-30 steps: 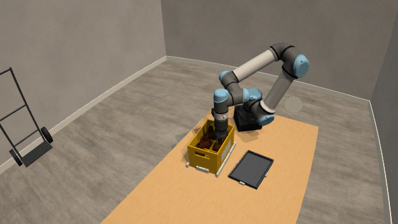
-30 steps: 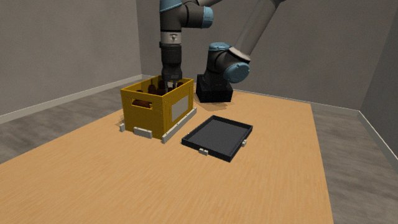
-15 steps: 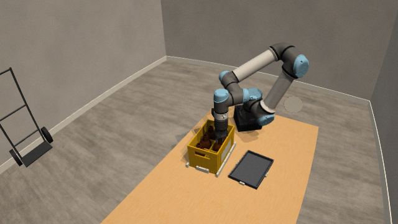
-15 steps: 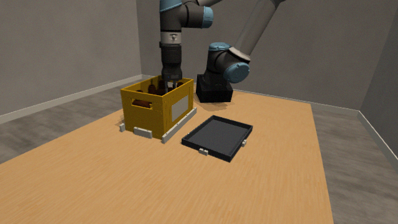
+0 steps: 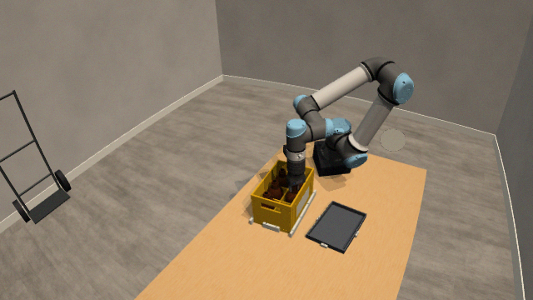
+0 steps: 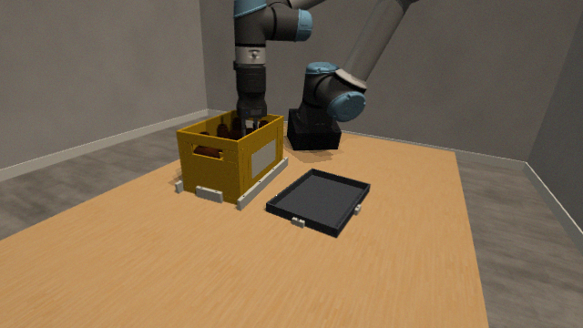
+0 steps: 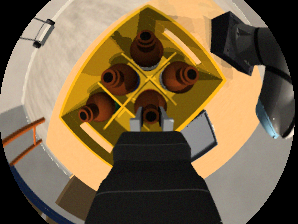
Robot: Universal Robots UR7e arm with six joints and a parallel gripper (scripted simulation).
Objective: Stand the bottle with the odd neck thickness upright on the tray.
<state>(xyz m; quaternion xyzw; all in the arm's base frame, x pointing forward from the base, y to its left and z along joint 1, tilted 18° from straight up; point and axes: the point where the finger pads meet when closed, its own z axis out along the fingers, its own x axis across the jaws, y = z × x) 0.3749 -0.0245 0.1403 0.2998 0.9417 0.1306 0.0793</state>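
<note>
Now: the bottle 7 cm below my hand. From my hand the other things lie so: yellow crate (8 cm below, 5 cm to the right, 1 cm ahead); then dark tray (23 cm to the left, 15 cm below, 2 cm behind).
</note>
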